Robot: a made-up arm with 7 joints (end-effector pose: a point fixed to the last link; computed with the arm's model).
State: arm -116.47 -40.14 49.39 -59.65 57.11 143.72 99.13
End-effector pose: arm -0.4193 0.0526 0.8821 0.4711 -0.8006 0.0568 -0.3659
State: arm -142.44 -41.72 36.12 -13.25 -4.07 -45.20 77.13
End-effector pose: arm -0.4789 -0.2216 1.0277 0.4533 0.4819 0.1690 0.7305
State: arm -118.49 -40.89 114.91 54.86 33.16 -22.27 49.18
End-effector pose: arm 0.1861 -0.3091 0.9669 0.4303 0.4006 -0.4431 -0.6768
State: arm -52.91 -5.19 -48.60 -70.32 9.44 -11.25 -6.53
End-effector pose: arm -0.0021 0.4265 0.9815 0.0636 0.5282 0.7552 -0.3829
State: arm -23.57 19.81 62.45 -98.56 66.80 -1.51 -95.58
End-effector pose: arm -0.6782 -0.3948 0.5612 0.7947 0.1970 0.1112 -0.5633
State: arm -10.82 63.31 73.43 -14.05 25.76 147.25 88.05
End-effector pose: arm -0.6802 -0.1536 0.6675 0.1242 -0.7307 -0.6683 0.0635
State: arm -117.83 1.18 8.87 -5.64 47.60 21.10 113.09
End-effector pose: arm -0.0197 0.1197 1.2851 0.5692 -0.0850 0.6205 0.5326
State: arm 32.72 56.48 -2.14 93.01 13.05 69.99 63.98
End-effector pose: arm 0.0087 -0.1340 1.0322 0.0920 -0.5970 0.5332 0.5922
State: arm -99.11 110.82 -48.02 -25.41 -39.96 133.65 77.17
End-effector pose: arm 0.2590 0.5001 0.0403 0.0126 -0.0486 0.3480 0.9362
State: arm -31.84 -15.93 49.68 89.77 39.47 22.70 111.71
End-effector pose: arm 0.5186 0.0916 0.6150 0.4391 -0.2515 -0.1087 -0.8557
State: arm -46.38 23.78 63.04 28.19 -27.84 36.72 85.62
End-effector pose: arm -0.1498 0.2751 1.1928 0.2190 -0.3521 0.8081 0.4184
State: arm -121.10 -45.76 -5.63 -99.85 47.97 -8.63 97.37
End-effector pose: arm 0.1390 0.1561 0.9765 0.3819 0.1978 0.8706 0.2390
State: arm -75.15 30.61 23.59 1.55 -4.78 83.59 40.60
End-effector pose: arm -0.2891 0.4559 1.0500 0.5882 -0.1873 0.6996 -0.3598
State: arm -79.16 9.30 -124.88 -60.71 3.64 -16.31 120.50
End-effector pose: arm 0.2992 -0.1180 1.0735 0.6926 0.4204 0.3859 -0.4412
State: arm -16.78 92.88 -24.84 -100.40 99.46 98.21 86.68
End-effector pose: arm -0.2347 0.1401 -0.0677 0.2707 0.5586 -0.1406 0.7713
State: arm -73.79 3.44 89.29 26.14 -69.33 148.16 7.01
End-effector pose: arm -0.1150 0.1224 1.1102 0.6219 -0.1710 0.4725 -0.6006
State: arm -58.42 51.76 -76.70 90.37 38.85 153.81 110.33
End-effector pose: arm -0.5304 0.0094 0.6795 0.8579 -0.2780 0.1374 -0.4097
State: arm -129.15 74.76 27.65 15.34 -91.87 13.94 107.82
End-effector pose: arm 0.5097 0.6632 0.6881 0.7497 0.1086 0.3587 -0.5454
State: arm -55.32 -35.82 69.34 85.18 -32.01 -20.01 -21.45
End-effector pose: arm 0.5406 -0.1301 0.5379 0.8971 0.2746 -0.3459 0.0126
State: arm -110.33 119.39 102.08 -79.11 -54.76 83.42 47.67
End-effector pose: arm -0.4979 0.4607 0.2952 0.4076 -0.8324 0.2134 -0.3088
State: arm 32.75 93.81 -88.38 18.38 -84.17 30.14 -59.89
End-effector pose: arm -0.7517 -0.6247 0.4093 0.4841 -0.4246 -0.6389 -0.4209
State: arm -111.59 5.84 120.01 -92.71 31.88 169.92 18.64
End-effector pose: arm -0.4303 -0.0386 0.6916 0.7325 -0.2034 -0.6471 -0.0575
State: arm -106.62 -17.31 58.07 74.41 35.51 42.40 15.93
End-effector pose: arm 0.1888 -0.5043 0.7468 0.0312 0.0169 -0.7566 -0.6530
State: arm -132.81 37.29 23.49 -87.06 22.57 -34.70 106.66
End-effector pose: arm 0.2721 0.6500 0.4258 0.3859 -0.0146 0.9182 -0.0885
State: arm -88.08 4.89 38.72 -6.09 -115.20 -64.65 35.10
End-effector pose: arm -0.2541 0.2131 1.1322 0.4027 0.6943 0.1553 0.5759
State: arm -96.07 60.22 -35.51 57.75 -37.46 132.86 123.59
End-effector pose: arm -0.1168 0.4459 0.9377 0.4654 -0.1015 0.7284 -0.4924
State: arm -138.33 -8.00 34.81 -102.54 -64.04 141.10 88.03
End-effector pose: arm 0.1219 0.3809 0.5715 0.0219 0.1000 -0.0447 0.9937
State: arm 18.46 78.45 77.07 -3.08 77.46 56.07 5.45
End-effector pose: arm -0.8051 -0.3491 0.5993 0.1192 -0.9106 -0.2666 -0.2924
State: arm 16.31 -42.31 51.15 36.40 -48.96 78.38 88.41
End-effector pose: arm 0.4740 0.2704 0.9497 0.1163 0.5297 -0.5868 -0.6013
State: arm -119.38 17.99 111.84 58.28 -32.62 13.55 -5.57
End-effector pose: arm 0.4472 0.1150 0.9968 0.5338 -0.1708 -0.8140 0.1525
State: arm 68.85 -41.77 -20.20 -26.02 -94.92 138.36 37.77
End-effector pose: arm -0.0696 0.2701 1.0090 0.6979 -0.3766 0.3858 -0.4715
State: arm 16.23 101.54 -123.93 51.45 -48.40 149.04 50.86
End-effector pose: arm -0.5581 -0.4695 0.2041 0.6128 0.5492 0.5672 0.0340
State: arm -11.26 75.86 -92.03 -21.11 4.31 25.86 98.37
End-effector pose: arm -0.7926 0.3111 0.6248 0.9740 -0.1175 0.1804 0.0700
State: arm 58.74 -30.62 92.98 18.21 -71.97 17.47 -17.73
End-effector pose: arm 0.2312 0.3416 1.1770 0.1275 0.7847 -0.5446 0.2672
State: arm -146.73 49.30 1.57 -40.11 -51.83 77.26 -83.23
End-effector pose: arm 0.6440 0.4196 0.3983 0.0943 0.5779 -0.7101 -0.3911
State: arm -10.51 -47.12 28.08 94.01 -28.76 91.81 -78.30
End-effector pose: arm 0.6256 0.0514 0.4296 0.3317 0.4655 -0.5508 0.6082
